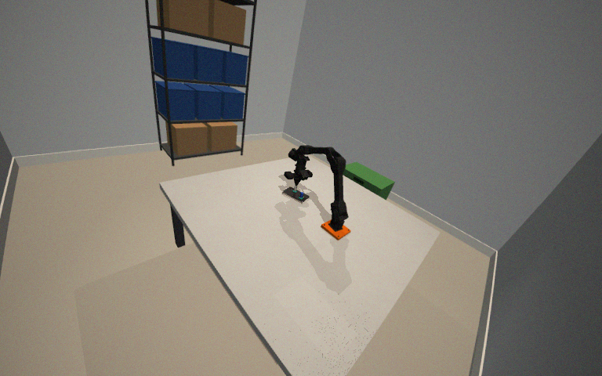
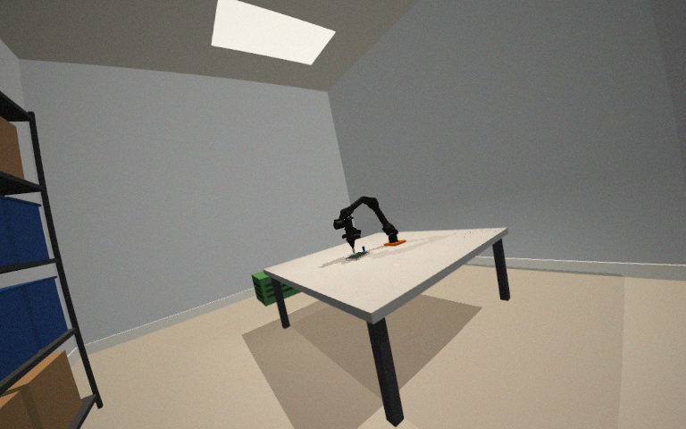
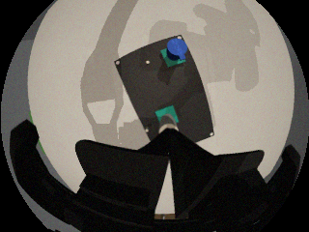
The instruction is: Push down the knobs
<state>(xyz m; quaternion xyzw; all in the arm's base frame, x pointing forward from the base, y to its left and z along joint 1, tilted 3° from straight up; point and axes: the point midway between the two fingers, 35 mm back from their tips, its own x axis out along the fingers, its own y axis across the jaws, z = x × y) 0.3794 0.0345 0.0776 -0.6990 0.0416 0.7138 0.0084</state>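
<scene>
The white knob is 2 cm below my gripper tip. Round my gripper tip: blue knob (8 cm behind, 1 cm to the left, 2 cm below).
</scene>
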